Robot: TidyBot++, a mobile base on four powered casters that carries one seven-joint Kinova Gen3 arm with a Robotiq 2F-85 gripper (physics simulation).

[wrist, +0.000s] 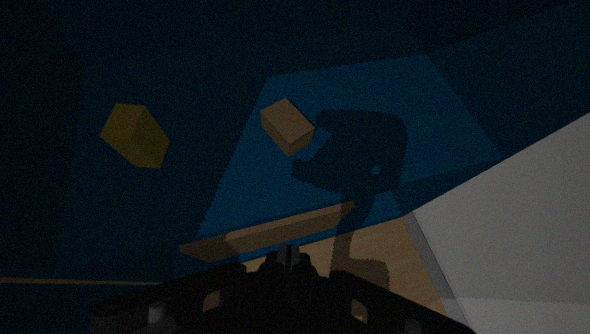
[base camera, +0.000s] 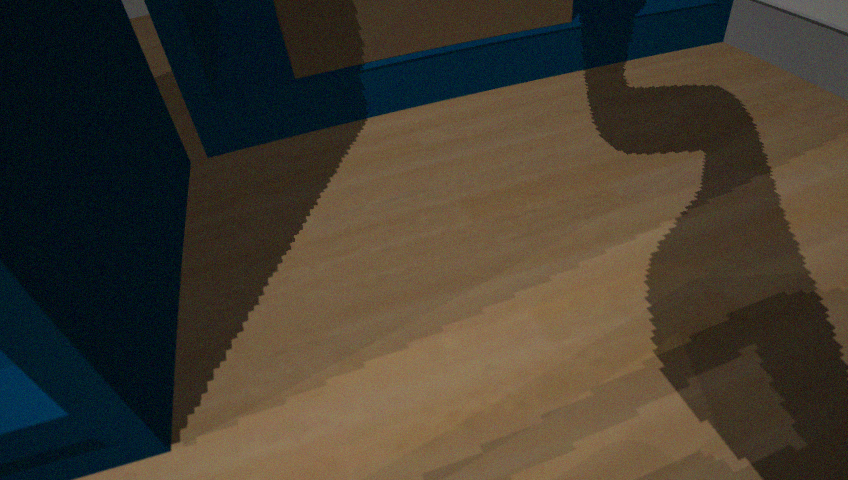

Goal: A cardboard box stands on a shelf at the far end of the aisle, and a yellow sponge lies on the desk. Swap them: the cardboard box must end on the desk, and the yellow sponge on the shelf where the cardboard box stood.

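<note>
A small tan cardboard box stands on a lit part of a blue shelf surface, near the middle of the wrist view. A yellow block stands to its left in shadow; I cannot tell whether it is the sponge. My gripper is shut and empty, its fingertips at the bottom middle of the wrist view, apart from the cardboard box and nearer the camera. The desk cannot be made out in either view.
A long tan board lies across the near side of the blue surface. A pale wall rises at right. In the base view, a dark blue panel stands close at left and a blue unit's lower rail crosses the far floor.
</note>
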